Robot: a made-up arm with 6 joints. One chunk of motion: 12 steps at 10 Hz.
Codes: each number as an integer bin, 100 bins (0 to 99) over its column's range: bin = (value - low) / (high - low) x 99, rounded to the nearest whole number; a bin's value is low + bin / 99 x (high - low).
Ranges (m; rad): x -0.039..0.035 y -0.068..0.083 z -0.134..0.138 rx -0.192..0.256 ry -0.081..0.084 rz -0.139..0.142
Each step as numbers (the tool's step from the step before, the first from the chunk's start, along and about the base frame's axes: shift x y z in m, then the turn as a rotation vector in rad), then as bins.
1 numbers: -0.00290 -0.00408 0.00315 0.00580 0.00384 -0.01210
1 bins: 48 42 50 44 51 45
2 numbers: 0.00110 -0.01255 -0.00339 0.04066 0.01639 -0.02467
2 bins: 54 36 48 51 58 40
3 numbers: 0.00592 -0.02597 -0.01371 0.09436 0.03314 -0.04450
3 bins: 60 28 44 63 68 33
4 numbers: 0.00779 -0.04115 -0.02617 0.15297 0.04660 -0.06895
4 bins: 63 18 39 76 77 25
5 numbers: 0.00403 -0.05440 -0.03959 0.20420 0.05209 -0.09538
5 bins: 58 9 34 88 80 15
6 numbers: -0.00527 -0.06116 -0.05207 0.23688 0.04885 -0.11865
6 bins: 45 4 30 95 78 7
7 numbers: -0.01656 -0.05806 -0.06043 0.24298 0.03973 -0.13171
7 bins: 30 7 27 96 72 3
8 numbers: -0.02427 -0.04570 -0.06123 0.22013 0.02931 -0.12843
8 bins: 20 15 26 91 66 4
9 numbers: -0.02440 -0.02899 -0.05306 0.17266 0.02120 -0.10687
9 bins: 20 26 29 81 61 11
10 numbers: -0.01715 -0.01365 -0.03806 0.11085 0.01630 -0.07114
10 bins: 29 36 35 67 58 24
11 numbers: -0.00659 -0.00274 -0.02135 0.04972 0.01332 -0.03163
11 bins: 43 43 41 53 57 38
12 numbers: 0.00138 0.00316 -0.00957 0.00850 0.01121 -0.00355
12 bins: 54 47 45 44 55 48
